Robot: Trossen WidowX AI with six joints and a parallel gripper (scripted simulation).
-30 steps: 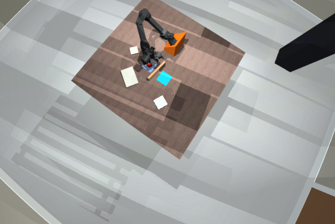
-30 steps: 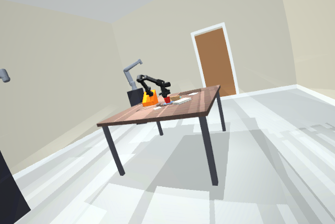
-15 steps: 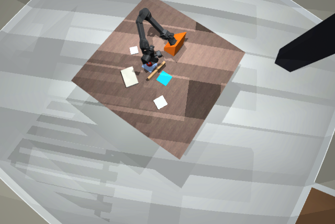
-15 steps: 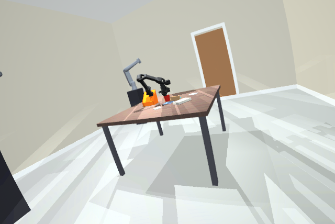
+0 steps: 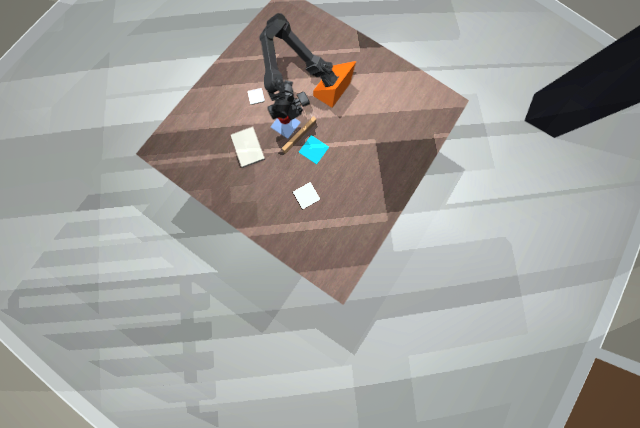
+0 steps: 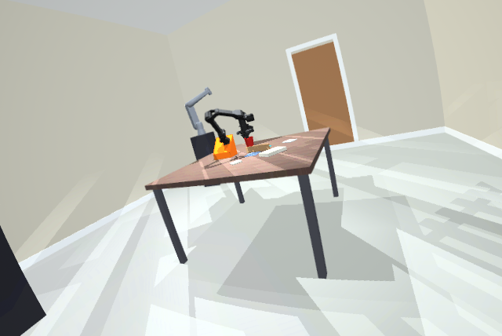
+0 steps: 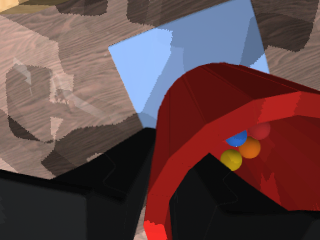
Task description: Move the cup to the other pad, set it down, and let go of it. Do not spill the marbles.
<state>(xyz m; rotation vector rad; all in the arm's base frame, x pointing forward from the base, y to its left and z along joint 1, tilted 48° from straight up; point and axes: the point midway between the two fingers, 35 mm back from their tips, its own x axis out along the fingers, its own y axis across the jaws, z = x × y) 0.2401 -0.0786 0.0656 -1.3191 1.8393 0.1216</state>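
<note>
My gripper tip is 7 cm short of the cyan pad, 17 cm to the right of it and 12 cm above it. From my gripper tip the other things lie so: red cup 2 cm ahead, 2 cm to the right; then wooden bar 5 cm ahead, 8 cm to the left, 9 cm below.
</note>
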